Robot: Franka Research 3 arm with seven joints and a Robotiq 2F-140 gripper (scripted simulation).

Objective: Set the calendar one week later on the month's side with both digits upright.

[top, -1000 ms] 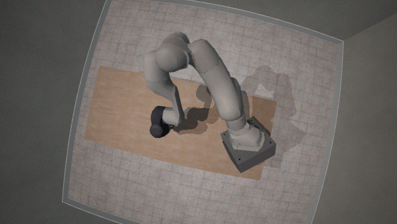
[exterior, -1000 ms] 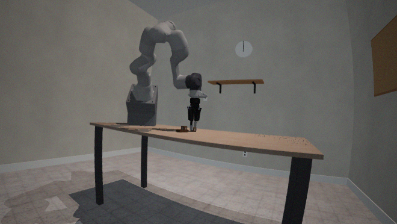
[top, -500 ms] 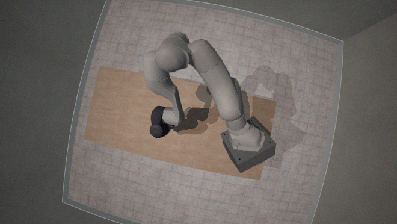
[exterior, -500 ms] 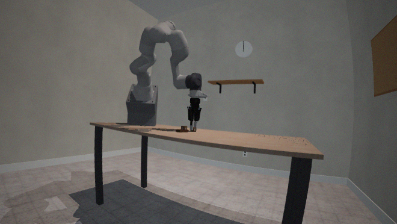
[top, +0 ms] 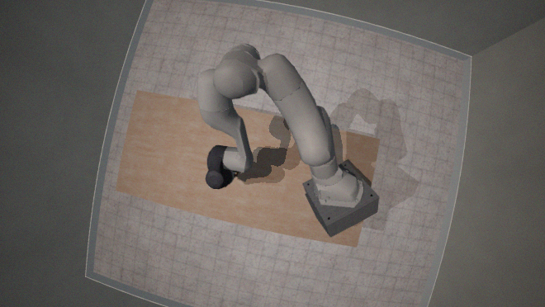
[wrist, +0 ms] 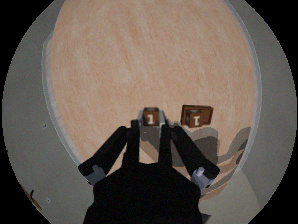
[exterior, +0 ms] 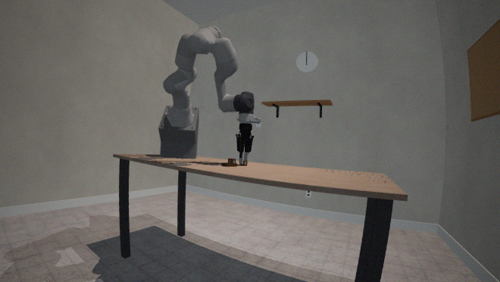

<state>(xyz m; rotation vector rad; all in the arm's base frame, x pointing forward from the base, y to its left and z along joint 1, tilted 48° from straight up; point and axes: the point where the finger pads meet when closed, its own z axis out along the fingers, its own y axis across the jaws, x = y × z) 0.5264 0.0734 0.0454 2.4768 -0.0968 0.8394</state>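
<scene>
The calendar cube is 30 mm below my hand.
</scene>
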